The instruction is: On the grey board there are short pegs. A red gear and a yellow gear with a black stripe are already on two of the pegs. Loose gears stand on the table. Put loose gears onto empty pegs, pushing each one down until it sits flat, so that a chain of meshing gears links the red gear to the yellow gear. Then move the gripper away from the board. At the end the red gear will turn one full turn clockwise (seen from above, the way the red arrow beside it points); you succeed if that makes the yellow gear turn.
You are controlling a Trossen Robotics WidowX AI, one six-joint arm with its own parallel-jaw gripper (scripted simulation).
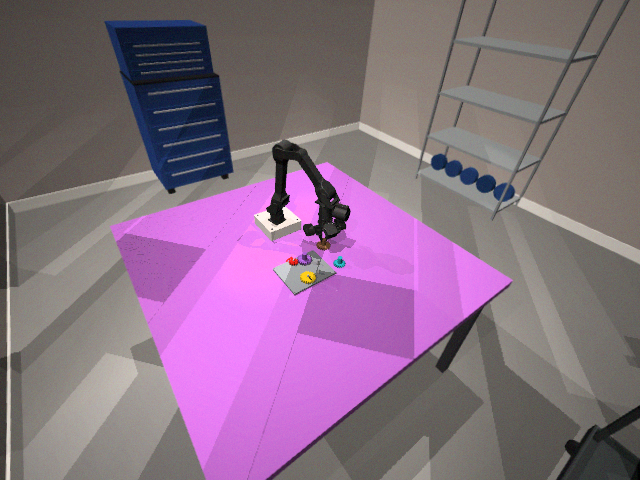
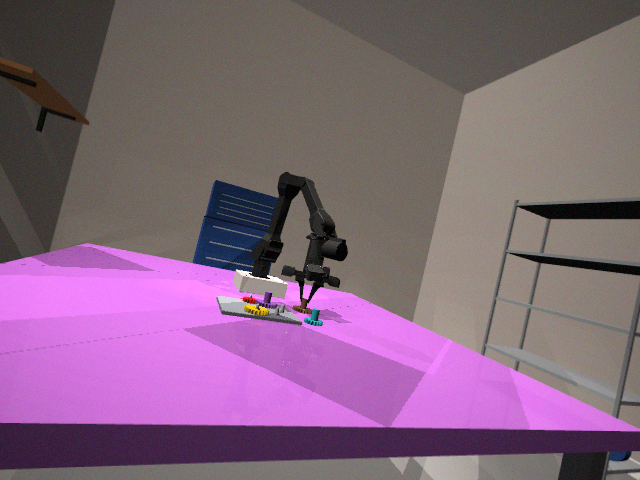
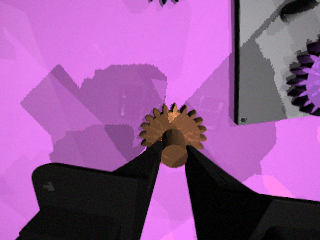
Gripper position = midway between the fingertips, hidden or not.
Observation:
In view: the gripper (image 2: 304, 302) and a brown gear (image 3: 177, 129).
The gripper also shows in image 3 (image 3: 173, 147).

